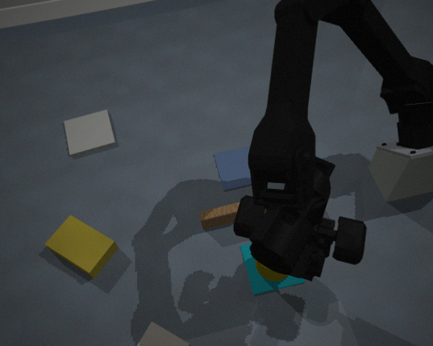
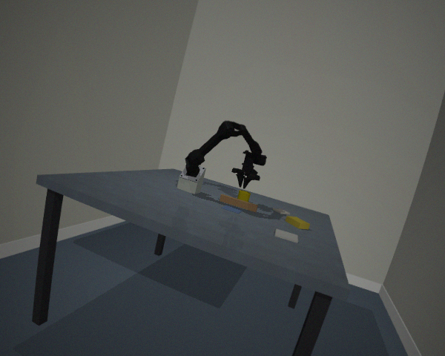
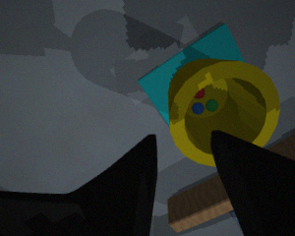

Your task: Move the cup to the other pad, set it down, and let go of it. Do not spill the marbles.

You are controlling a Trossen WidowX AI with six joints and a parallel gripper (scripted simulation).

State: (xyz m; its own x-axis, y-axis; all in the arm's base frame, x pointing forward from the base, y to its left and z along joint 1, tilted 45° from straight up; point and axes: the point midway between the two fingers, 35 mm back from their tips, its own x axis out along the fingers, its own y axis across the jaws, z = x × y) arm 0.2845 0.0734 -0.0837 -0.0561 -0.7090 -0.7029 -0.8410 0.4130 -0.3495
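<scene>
The yellow cup is 2 cm ahead of my gripper tip, 1 cm to the right of it and 5 cm below it. Round my gripper tip: pale blue pad (2 cm ahead, 24 cm to the right, 10 cm below); then teal pad (3 cm ahead, 2 cm to the right, 10 cm below); then wooden bar (2 cm ahead, 13 cm to the right, 8 cm below).
</scene>
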